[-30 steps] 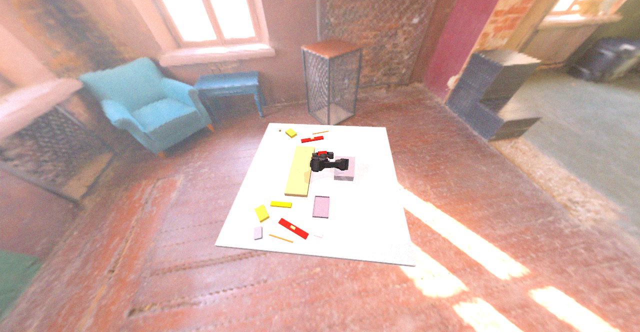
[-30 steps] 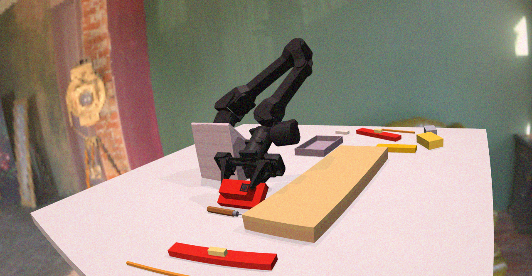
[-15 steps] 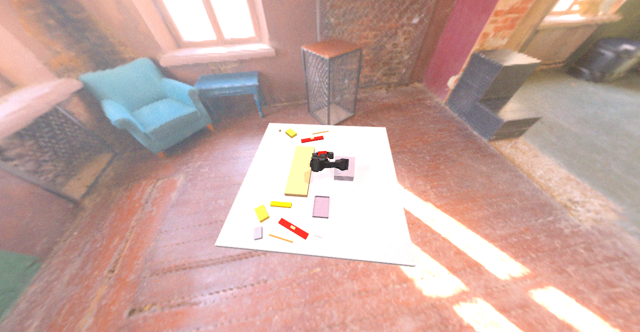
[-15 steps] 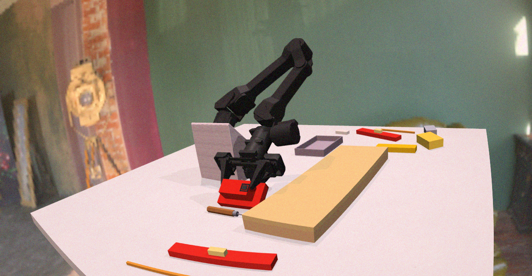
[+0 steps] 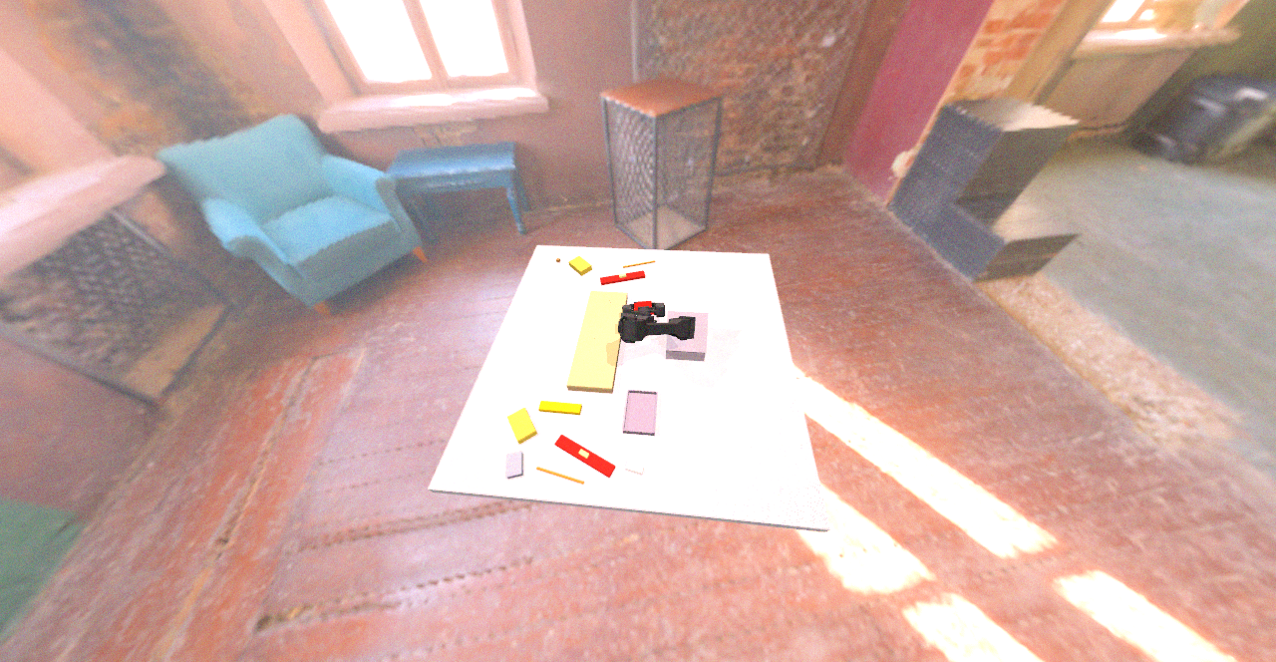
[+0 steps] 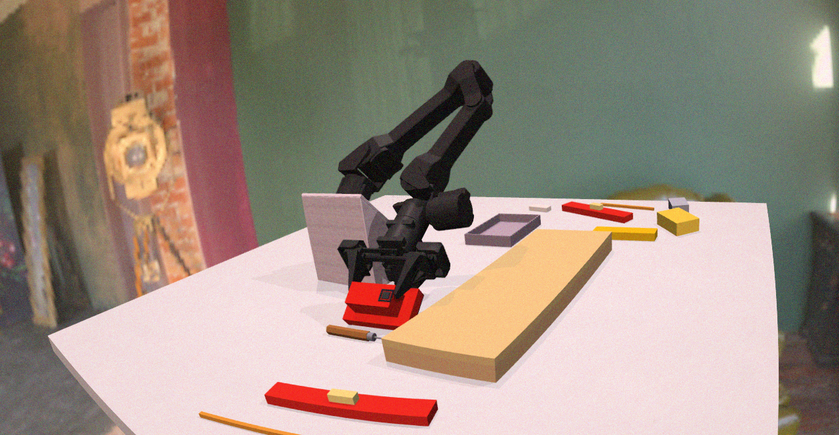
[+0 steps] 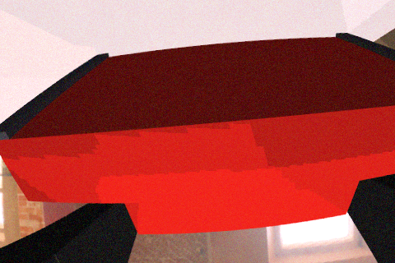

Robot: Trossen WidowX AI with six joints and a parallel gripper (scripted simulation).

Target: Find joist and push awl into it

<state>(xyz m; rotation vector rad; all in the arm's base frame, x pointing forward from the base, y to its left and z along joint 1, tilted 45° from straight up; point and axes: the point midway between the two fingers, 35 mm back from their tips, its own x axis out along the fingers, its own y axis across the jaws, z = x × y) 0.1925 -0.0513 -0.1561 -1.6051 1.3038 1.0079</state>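
The red stud finder lies 1 cm ahead of my gripper tip and 1 cm below it. The rest, counted from my gripper tip: awl 1 cm ahead, 4 cm to the right, 5 cm below; grey tray 4 cm behind, 50 cm to the left, 5 cm below; square light 3 cm ahead, 1 cm above.
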